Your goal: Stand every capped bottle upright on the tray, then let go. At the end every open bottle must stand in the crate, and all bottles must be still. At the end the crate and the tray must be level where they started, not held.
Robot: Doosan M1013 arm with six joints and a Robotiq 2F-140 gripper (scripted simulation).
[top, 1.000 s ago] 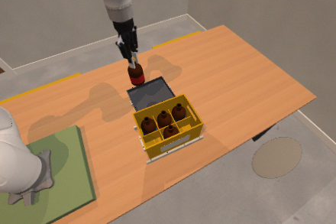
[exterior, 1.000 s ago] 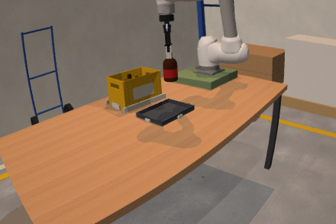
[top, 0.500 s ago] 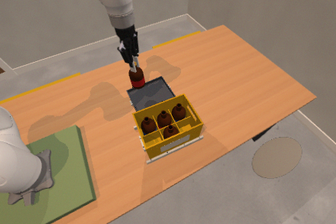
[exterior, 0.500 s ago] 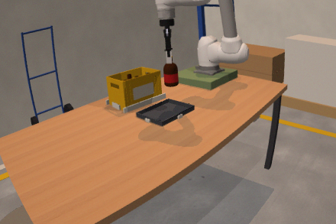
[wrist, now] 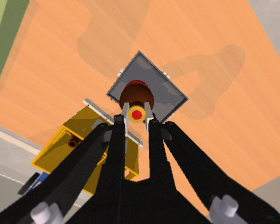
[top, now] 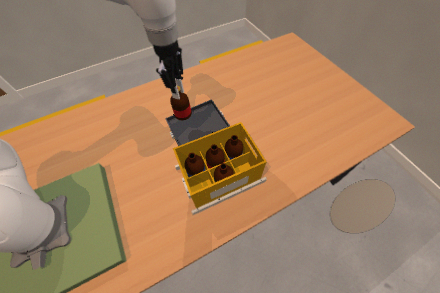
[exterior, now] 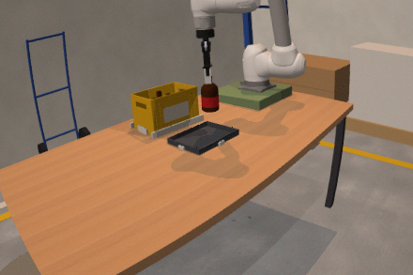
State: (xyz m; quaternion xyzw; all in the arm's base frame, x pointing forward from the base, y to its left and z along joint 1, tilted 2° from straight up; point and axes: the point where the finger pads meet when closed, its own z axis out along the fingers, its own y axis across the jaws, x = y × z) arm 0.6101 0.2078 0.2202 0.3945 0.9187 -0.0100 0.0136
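The bottle is 70 mm below my hand. The rest, counted from my hand: crate 40 mm ahead, 270 mm to the right, 190 mm below; then tray 50 mm ahead, 260 mm below.
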